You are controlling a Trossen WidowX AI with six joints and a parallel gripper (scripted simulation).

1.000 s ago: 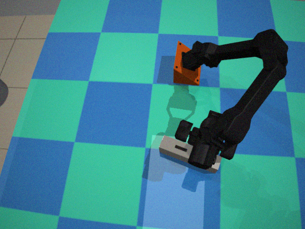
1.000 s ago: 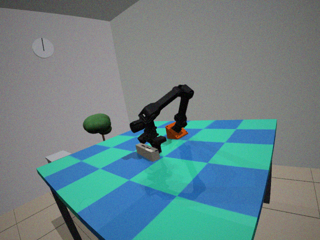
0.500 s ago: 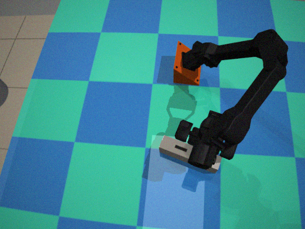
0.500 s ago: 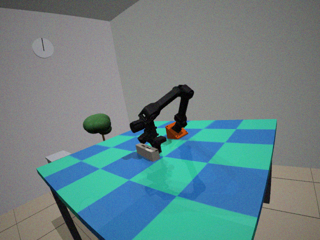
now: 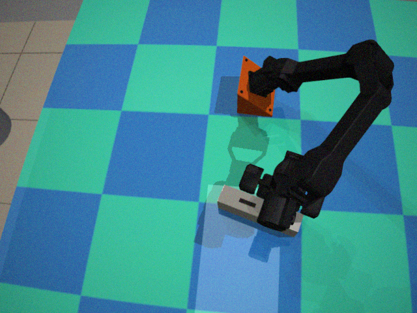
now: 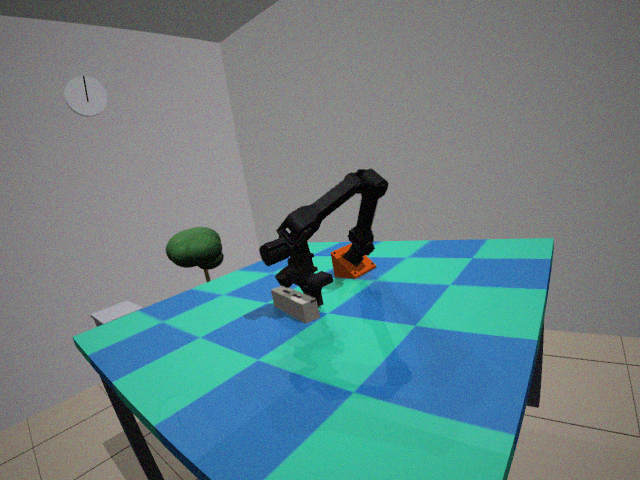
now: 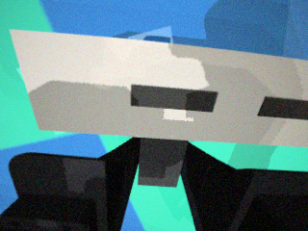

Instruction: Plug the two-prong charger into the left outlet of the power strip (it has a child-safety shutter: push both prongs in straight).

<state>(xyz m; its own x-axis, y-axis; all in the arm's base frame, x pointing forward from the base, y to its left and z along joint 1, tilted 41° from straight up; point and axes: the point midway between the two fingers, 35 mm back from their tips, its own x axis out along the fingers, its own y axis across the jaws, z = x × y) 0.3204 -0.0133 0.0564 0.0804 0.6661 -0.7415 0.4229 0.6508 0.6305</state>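
Right now my gripper tip is 2 cm short of the black two-prong charger, 1 cm to the left of it and 1 cm below it.
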